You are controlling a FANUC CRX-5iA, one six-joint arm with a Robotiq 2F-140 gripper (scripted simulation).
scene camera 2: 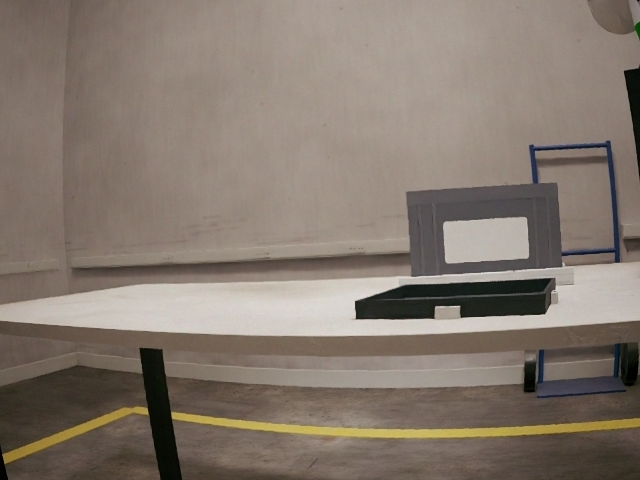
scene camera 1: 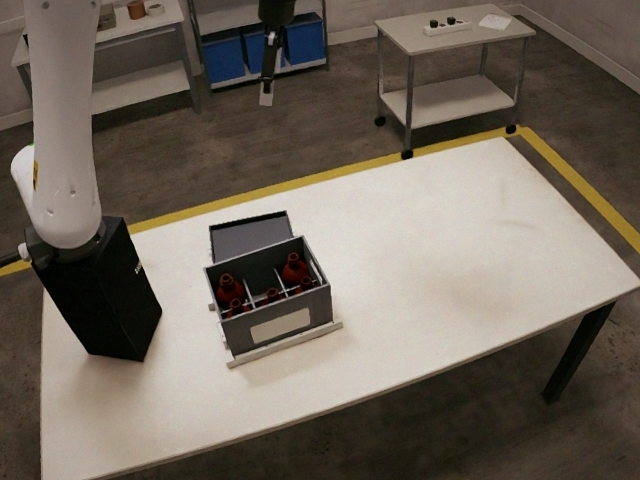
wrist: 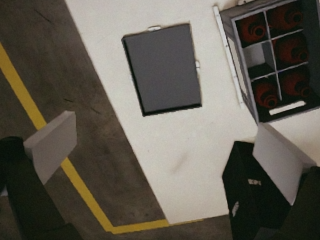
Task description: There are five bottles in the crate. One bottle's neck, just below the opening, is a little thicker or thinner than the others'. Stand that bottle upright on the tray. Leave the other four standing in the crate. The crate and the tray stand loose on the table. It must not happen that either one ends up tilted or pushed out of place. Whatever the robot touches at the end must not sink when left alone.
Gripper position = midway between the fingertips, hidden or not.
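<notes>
My gripper (scene camera 1: 269,87) is there in scene camera 1, and you'd find the gripper (wrist: 166,133) in the wrist view too. There's a tray (scene camera 2: 520,297) that I can see in scene camera 2, and I can also see the tray (scene camera 1: 229,239) in scene camera 1 and the tray (wrist: 165,79) in the wrist view. And there's a crate (scene camera 2: 486,229) in scene camera 2, with the crate (scene camera 1: 295,314) showing in scene camera 1 as well.
</notes>
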